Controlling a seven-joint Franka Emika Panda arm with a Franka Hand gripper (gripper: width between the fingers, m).
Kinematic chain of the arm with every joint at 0, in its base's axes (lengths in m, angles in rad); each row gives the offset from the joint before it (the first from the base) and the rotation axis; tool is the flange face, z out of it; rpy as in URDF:
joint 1: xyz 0 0 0.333 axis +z
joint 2: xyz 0 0 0 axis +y
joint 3: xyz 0 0 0.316 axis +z
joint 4: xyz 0.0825 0 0 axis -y
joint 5: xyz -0.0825 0 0.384 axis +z
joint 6: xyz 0 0 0 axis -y
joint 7: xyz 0.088 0 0 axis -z
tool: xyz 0 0 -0.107 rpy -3.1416 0 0
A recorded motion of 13 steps. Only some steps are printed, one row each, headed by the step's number.
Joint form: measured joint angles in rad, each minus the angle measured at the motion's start. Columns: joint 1, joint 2, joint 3, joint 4, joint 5, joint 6, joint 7.
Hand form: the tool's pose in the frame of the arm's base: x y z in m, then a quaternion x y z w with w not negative. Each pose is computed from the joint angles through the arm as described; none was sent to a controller.
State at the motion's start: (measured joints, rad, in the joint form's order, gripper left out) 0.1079 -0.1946 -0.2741 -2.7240 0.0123 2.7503 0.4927
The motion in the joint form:
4: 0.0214 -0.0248 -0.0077 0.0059 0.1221 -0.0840 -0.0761
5: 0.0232 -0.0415 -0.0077 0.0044 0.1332 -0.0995 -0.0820
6: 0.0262 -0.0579 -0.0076 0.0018 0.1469 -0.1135 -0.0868
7: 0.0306 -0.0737 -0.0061 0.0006 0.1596 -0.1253 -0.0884
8: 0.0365 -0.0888 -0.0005 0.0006 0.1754 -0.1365 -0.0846
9: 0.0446 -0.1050 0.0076 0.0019 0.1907 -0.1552 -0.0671
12: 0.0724 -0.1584 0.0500 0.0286 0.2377 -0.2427 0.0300
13: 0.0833 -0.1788 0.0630 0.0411 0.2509 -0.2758 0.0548
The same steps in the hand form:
4: 0.4075 -0.0623 0.3069 -0.93751 0.33283 -0.06804 0.07533
5: 0.4060 -0.0611 0.3113 -0.93717 0.33269 -0.06660 0.08115
6: 0.4044 -0.0594 0.3152 -0.93645 0.33338 -0.06499 0.08774
7: 0.4035 -0.0567 0.3197 -0.93568 0.33381 -0.06472 0.09427
8: 0.4032 -0.0520 0.3246 -0.93442 0.33524 -0.06450 0.10158
9: 0.4028 -0.0452 0.3298 -0.93201 0.34020 -0.06078 0.10922
12: 0.4051 -0.0159 0.3547 -0.92128 0.36259 -0.04281 0.13394
13: 0.4055 -0.0056 0.3654 -0.91962 0.36430 -0.03758 0.14201

